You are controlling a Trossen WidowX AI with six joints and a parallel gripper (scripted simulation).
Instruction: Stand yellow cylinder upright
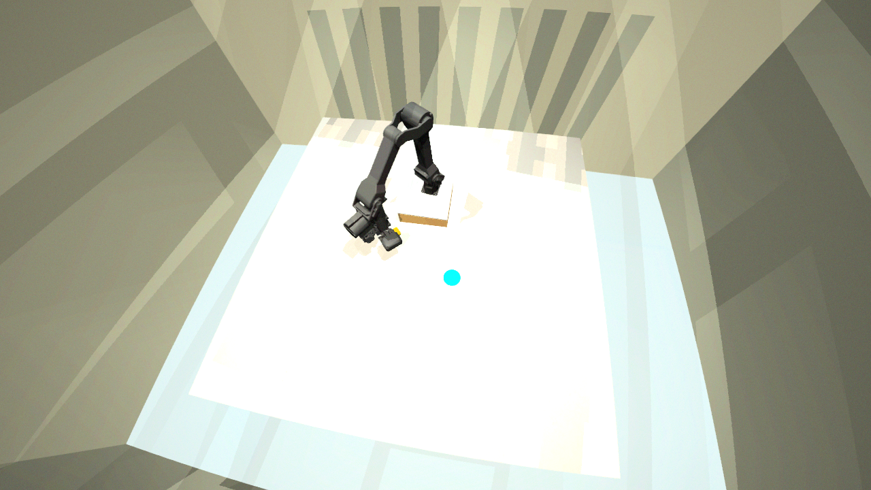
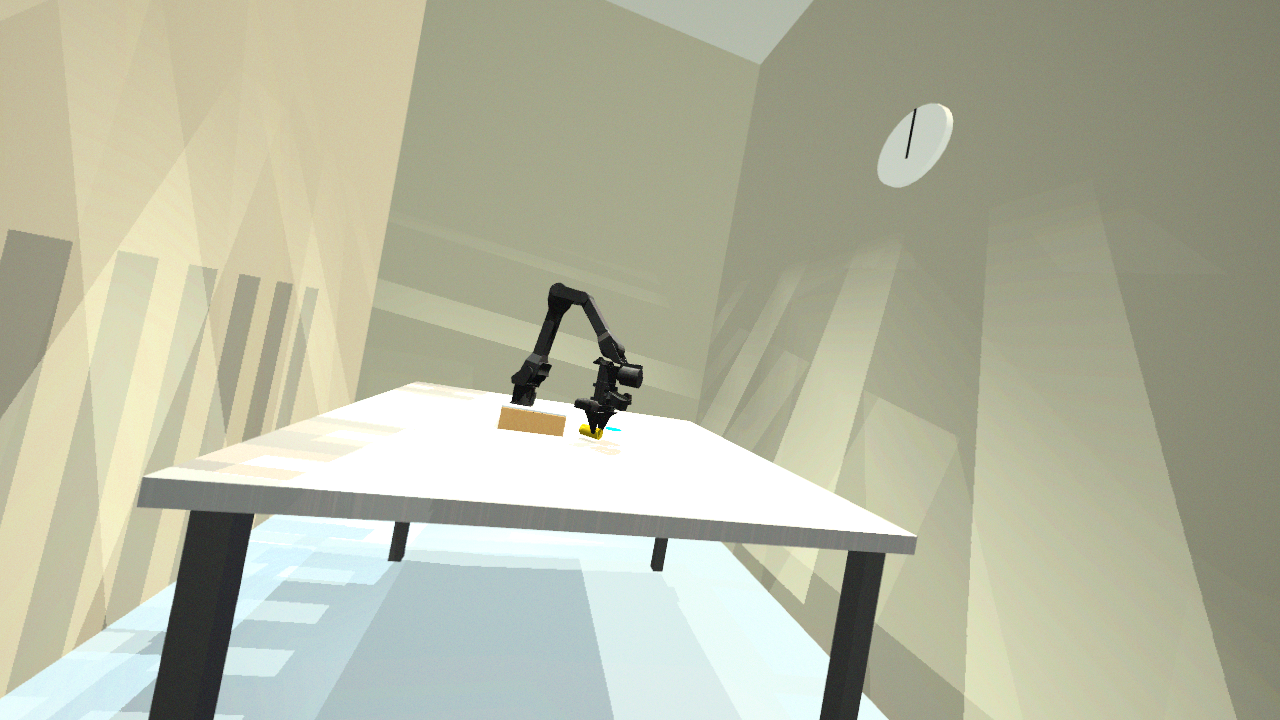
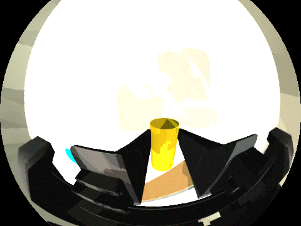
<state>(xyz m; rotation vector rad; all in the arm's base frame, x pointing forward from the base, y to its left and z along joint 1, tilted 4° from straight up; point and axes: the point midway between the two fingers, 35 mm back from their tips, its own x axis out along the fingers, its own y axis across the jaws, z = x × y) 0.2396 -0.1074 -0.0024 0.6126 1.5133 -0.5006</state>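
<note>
The cyan circle lies 80 mm ahead of my gripper tip, 270 mm to the left of it and 30 mm below it. The rest, counted from my gripper tip: yellow cylinder (20 mm behind, 10 mm to the left).
</note>
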